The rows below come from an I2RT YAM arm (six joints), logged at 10 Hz.
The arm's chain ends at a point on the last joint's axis. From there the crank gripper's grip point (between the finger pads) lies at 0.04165 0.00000 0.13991 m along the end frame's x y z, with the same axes.
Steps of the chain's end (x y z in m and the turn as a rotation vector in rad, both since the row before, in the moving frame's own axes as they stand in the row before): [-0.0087, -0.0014, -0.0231, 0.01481, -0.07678, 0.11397]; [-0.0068, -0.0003, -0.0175, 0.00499, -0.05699, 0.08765]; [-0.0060, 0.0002, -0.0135, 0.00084, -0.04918, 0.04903]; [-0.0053, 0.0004, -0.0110, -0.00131, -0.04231, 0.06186]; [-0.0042, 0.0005, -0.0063, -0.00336, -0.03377, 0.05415]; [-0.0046, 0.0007, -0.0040, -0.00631, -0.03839, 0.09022]
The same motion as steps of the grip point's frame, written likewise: [-0.0197, 0.0006, -0.0203, 0.01481, -0.07678, 0.11397]; [-0.0150, 0.0023, -0.0154, 0.00499, -0.05699, 0.08765]; [-0.0130, 0.0020, -0.0116, 0.00084, -0.04918, 0.04903]; [-0.0113, 0.0030, -0.0094, -0.00131, -0.04231, 0.06186]; [-0.0090, 0.0031, -0.0050, -0.00336, -0.03377, 0.05415]; [-0.0102, 0.0051, -0.0025, -0.00631, -0.03839, 0.09022]
